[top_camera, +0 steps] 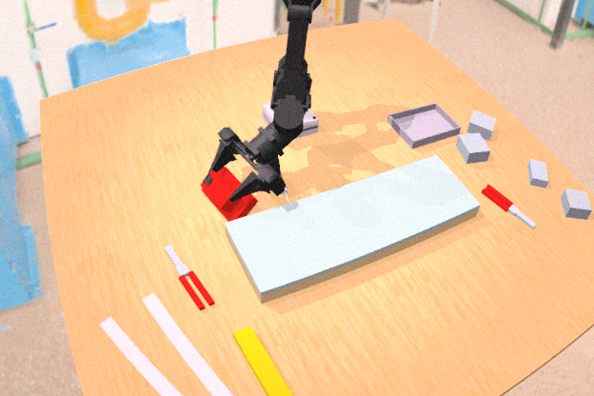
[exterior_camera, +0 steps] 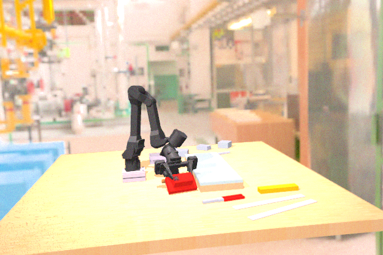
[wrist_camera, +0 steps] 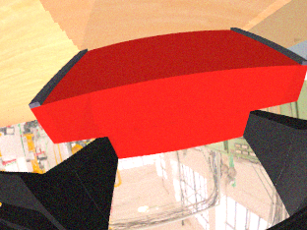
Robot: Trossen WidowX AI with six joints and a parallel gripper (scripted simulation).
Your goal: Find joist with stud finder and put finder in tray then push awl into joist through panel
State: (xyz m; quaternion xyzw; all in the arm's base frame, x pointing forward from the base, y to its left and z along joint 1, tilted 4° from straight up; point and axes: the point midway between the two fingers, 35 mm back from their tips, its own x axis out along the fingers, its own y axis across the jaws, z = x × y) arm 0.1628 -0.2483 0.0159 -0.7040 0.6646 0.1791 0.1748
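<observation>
Now: the red stud finder 20 mm behind my gripper tip and 10 mm below it. Also, from my gripper tip: awl (140 mm to the left, 60 mm below, 20 mm ahead); yellow strip (360 mm ahead, 130 mm to the right, 50 mm below); lilac tray (580 mm to the left, 50 mm below, 30 mm ahead).
</observation>
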